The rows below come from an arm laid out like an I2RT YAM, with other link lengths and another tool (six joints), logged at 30 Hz.
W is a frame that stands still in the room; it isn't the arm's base.
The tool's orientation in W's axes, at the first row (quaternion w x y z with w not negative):
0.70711 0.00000 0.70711 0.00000
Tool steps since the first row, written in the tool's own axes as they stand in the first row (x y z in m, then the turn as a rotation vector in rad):
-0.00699 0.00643 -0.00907 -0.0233 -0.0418 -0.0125
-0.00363 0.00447 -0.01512 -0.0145 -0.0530 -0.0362
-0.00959 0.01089 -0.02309 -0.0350 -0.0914 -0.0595
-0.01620 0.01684 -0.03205 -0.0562 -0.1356 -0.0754
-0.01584 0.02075 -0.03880 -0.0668 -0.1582 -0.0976
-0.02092 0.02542 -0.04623 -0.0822 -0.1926 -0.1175
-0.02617 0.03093 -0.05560 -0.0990 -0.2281 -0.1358
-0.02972 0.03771 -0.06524 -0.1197 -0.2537 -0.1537
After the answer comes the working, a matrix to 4 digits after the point.
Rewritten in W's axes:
-0.00907 0.00643 0.00699 -0.0125 -0.0418 0.0233
-0.01512 0.00447 0.00363 -0.0362 -0.0530 0.0145
-0.02309 0.01089 0.00959 -0.0595 -0.0914 0.0350
-0.03205 0.01684 0.01620 -0.0754 -0.1356 0.0562
-0.03880 0.02075 0.01584 -0.0976 -0.1582 0.0668
-0.04623 0.02542 0.02092 -0.1175 -0.1926 0.0822
-0.05560 0.03093 0.02617 -0.1358 -0.2281 0.0990
-0.06524 0.03771 0.02972 -0.1537 -0.2537 0.1197

The tool's axes in the first row as the columns of a matrix, in W's axes (rounded; the answer above uses it unrounded):
0.0000 0.0000 1.0000
0.0000 1.0000 0.0000
-1.0000 0.0000 0.0000

